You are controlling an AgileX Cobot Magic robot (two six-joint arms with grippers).
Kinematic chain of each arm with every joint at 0, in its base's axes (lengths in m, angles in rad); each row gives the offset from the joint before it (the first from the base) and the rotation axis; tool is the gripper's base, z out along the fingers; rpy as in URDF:
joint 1: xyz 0 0 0.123 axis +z
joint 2: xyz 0 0 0 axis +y
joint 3: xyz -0.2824 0 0.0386 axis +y
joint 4: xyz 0.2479 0 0.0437 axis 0.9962 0 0.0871
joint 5: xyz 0 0 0 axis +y
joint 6: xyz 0.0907 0 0.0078 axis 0.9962 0 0.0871
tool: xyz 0 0 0 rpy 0 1.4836 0
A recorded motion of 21 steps. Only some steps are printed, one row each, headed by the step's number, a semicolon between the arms.
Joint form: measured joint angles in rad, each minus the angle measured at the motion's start. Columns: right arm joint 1, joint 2, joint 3, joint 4, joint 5, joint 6; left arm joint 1, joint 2, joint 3, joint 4, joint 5, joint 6.
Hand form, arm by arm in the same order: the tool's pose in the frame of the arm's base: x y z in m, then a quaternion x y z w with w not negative. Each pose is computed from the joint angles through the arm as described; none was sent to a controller.
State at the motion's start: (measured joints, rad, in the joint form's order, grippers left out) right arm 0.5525 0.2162 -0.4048 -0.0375 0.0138 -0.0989; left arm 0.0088 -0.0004 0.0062 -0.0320 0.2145 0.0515
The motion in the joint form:
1: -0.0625 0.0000 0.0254 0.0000 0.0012 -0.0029; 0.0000 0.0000 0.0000 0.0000 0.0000 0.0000
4: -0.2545 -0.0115 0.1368 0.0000 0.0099 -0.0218; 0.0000 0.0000 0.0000 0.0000 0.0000 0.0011
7: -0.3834 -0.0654 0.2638 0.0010 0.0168 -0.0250; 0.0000 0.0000 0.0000 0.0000 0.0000 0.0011
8: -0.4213 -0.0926 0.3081 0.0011 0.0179 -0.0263; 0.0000 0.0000 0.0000 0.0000 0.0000 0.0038
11: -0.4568 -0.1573 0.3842 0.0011 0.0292 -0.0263; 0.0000 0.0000 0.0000 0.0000 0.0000 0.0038
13: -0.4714 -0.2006 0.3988 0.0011 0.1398 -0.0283; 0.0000 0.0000 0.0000 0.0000 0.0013 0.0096
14: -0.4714 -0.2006 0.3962 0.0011 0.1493 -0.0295; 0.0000 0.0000 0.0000 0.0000 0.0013 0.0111
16: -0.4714 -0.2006 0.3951 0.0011 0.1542 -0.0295; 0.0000 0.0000 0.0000 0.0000 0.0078 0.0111
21: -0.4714 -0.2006 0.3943 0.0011 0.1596 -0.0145; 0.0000 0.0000 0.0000 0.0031 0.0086 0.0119
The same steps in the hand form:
1: 0.0517 0.0275 0.3258 -0.19141 0.58885 0.13682 0.77324; 0.0559 -0.0001 0.1915 0.00654 0.75250 0.00700 0.65852
4: 0.0634 0.0194 0.2889 -0.14911 0.64384 0.05213 0.74868; 0.0559 -0.0001 0.1915 0.00696 0.75250 0.00736 0.65852
7: 0.0649 0.0110 0.2490 -0.11282 0.68108 0.00277 0.72346; 0.0559 -0.0001 0.1915 0.00696 0.75250 0.00736 0.65852
8: 0.0640 0.0083 0.2356 -0.10125 0.68952 -0.01130 0.71706; 0.0559 -0.0001 0.1915 0.00797 0.75249 0.00825 0.65851
11: 0.0605 0.0057 0.2127 -0.08989 0.69926 -0.02390 0.70880; 0.0559 -0.0001 0.1915 0.00797 0.75249 0.00825 0.65851
13: 0.0572 0.0041 0.2003 -0.08748 0.72819 -0.02993 0.67911; 0.0559 -0.0001 0.1914 0.01018 0.75289 0.01013 0.65799
14: 0.0570 0.0041 0.2003 -0.08807 0.73048 -0.03034 0.67656; 0.0559 -0.0001 0.1914 0.01074 0.75288 0.01063 0.65798
16: 0.0569 0.0041 0.2002 -0.08816 0.73176 -0.03034 0.67516; 0.0559 -0.0002 0.1908 0.01084 0.75501 0.01051 0.65554
21: 0.0569 0.0040 0.2000 -0.08278 0.73395 -0.02529 0.67367; 0.0558 -0.0001 0.1908 0.01207 0.75526 0.01201 0.65520

